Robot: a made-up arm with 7 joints. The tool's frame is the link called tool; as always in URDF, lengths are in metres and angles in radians. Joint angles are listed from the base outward.
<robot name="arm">
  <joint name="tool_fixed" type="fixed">
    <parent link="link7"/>
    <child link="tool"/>
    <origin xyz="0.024 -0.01 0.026" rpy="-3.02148 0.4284 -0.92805"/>
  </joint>
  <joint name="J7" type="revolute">
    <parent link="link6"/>
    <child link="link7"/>
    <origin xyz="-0.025 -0.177 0.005" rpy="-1.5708 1.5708 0"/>
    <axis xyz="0 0 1"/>
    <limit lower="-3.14" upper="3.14"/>
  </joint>
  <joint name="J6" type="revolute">
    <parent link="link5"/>
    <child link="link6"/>
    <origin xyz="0.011 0.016 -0.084" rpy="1.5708 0 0"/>
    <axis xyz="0 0 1"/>
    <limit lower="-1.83" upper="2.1"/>
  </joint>
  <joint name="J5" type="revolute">
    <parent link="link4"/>
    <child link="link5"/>
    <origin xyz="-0.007 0.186 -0.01" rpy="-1.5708 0 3.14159"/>
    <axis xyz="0 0 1"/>
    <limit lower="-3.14" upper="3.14"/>
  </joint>
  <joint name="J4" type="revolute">
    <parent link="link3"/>
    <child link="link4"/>
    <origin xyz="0.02 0.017 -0.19" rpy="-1.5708 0 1.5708"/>
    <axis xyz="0 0 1"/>
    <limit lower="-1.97" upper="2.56"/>
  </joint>
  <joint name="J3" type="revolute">
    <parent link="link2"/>
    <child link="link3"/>
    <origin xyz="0.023 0.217 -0.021" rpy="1.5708 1.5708 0"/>
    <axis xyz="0 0 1"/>
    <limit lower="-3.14" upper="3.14"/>
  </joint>
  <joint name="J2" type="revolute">
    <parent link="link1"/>
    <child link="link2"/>
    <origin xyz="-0.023 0.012 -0.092" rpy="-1.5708 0 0"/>
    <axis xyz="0 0 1"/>
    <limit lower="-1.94" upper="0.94"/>
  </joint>
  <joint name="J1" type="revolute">
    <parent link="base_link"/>
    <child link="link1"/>
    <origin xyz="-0.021 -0.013 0.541" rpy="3.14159 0 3.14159"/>
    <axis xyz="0 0 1"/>
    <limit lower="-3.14" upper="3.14"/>
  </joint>
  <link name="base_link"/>
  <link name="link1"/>
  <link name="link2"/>
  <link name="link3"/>
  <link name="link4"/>
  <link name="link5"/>
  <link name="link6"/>
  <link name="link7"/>
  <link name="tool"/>
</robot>
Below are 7 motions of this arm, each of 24 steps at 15 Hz.
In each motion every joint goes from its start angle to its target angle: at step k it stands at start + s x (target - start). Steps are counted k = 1, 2, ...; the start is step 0. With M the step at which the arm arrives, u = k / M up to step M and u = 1 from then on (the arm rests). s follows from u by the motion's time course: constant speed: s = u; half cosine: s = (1 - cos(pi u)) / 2; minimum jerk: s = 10 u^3 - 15 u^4 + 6 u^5.
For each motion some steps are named. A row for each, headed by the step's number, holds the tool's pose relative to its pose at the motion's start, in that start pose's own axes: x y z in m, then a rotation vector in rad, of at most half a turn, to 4 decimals.
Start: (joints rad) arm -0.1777 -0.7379 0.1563 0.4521 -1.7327 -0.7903 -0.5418
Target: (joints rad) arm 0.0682 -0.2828 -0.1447 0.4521 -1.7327 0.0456 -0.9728
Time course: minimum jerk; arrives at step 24
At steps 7, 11, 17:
7: 0.0416 -0.0488 -0.0193 0.0470 0.1557 -0.0191
11: 0.0976 -0.1436 -0.0548 0.1745 0.4093 -0.0546
17: 0.1373 -0.3001 -0.1055 0.4740 0.7347 -0.1051

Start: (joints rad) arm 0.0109 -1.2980 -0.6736 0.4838 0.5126 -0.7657 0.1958
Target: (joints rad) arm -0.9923 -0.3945 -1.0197 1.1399 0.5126 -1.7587 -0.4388
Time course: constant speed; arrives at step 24
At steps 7, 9, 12, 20, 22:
7: 0.1086 -0.0375 -0.2351 0.3906 0.2545 0.1925
9: 0.1191 -0.0401 -0.3016 0.5270 0.3140 0.2397
12: 0.1198 -0.0360 -0.3954 0.7496 0.3895 0.3009
20: 0.0552 0.0170 -0.5843 1.4282 0.4957 0.3877
22: 0.0294 0.0371 -0.6138 1.6118 0.4982 0.3871

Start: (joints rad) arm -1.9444 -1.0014 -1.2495 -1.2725 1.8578 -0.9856 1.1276
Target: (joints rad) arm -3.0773 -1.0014 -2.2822 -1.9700 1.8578 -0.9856 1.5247
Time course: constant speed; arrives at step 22
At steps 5, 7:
5: 0.0094 0.1679 -0.1669 -0.5619 0.0459 -0.0514
7: 0.0107 0.2094 -0.2479 -0.7886 0.0505 -0.0700

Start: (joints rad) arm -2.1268 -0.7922 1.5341 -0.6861 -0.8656 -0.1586 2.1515
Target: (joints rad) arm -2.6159 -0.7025 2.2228 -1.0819 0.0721 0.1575 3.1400
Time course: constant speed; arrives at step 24
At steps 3, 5, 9, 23, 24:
3: -0.0330 -0.0057 0.0044 -0.0808 -0.1025 -0.2386
5: -0.0571 -0.0089 0.0067 -0.1286 -0.1679 -0.3984
9: -0.1089 -0.0142 0.0090 -0.2094 -0.2892 -0.7199
23: -0.2958 -0.0288 -0.0115 -0.3534 -0.5433 -1.8543
24: -0.3079 -0.0305 -0.0144 -0.3581 -0.5471 -1.9347

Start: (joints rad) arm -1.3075 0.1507 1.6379 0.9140 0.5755 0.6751 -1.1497
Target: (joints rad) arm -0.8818 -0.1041 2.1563 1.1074 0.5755 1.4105 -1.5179
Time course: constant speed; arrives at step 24
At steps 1, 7, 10, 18, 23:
1: 0.0103 -0.0206 0.0035 0.0584 0.0374 -0.0099
7: 0.0640 -0.1469 0.0011 0.4257 0.2495 -0.0514
10: 0.0852 -0.2086 -0.0148 0.6191 0.3471 -0.0613
18: 0.1227 -0.3530 -0.0982 1.1598 0.5797 -0.0568
23: 0.1327 -0.4200 -0.1726 1.5121 0.7053 -0.0331

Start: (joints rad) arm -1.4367 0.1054 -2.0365 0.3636 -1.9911 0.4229 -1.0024
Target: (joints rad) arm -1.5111 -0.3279 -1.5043 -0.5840 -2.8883 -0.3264 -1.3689
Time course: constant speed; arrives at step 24
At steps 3, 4, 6, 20, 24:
3: 0.0351 0.0078 0.0004 -0.0523 0.0190 0.0877
4: 0.0477 0.0089 -0.0005 -0.0652 0.0293 0.1176
6: 0.0743 0.0087 -0.0041 -0.0835 0.0550 0.1783
20: 0.2767 -0.0875 -0.0843 0.1151 0.3135 0.5813
24: 0.3288 -0.1436 -0.1253 0.2771 0.3679 0.6645

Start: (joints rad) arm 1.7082 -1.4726 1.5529 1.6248 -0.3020 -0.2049 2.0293
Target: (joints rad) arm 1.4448 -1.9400 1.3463 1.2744 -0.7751 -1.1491 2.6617
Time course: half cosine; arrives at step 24
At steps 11, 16, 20, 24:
11: 0.0852 0.0530 -0.0309 0.1206 0.4272 0.0633
16: 0.1256 0.1325 -0.0696 0.0171 0.7667 0.1864
20: 0.1350 0.1886 -0.0952 -0.1168 0.9476 0.2848
24: 0.1356 0.2100 -0.1049 -0.1784 1.0080 0.3254

